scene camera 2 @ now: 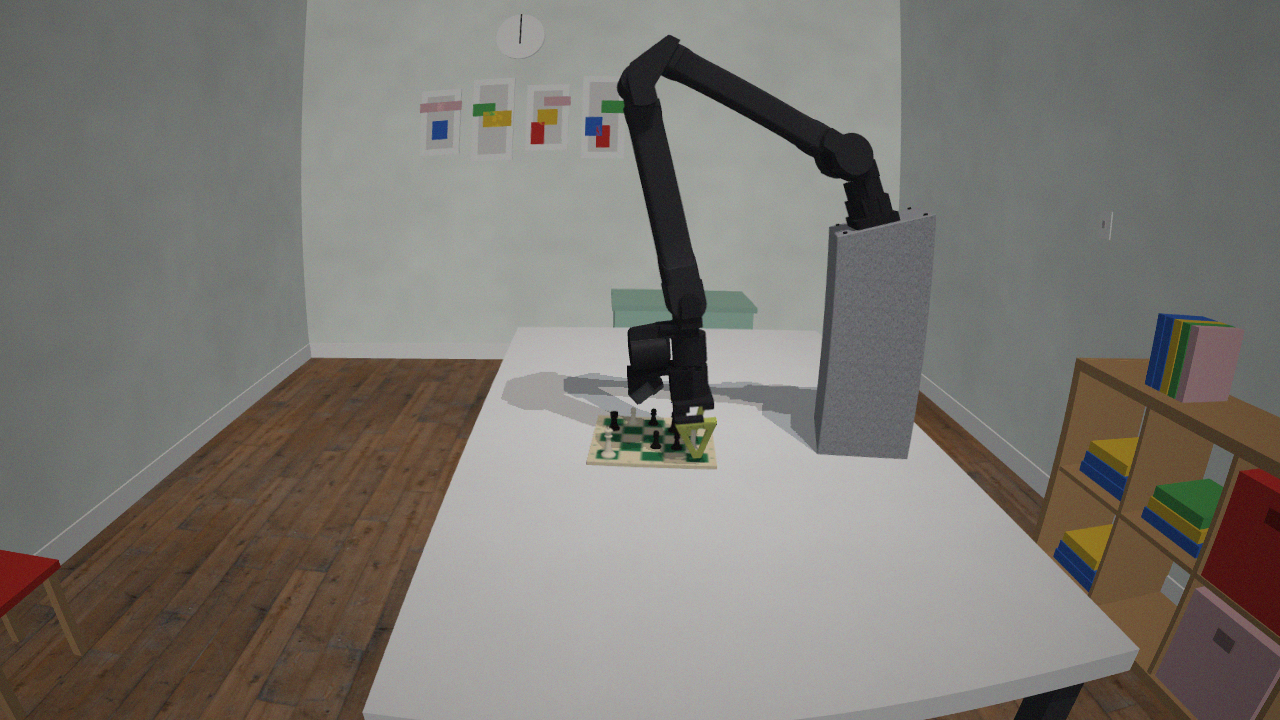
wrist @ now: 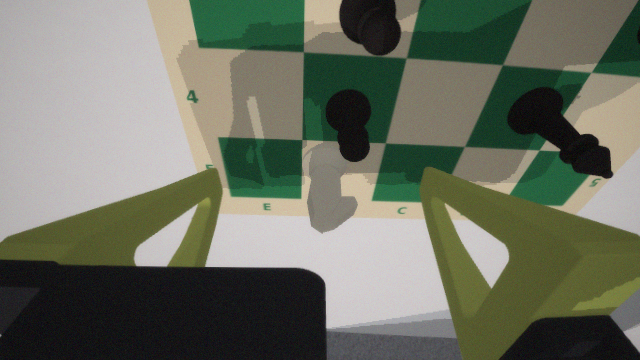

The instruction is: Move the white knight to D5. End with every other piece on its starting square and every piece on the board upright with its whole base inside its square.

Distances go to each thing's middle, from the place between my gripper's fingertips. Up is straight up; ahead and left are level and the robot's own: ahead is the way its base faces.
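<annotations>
Position of the chessboard (scene camera 2: 631,443) relative to my hand: 4 cm to the right of it, 8 cm ahead of it, 1 cm below it.
</annotations>
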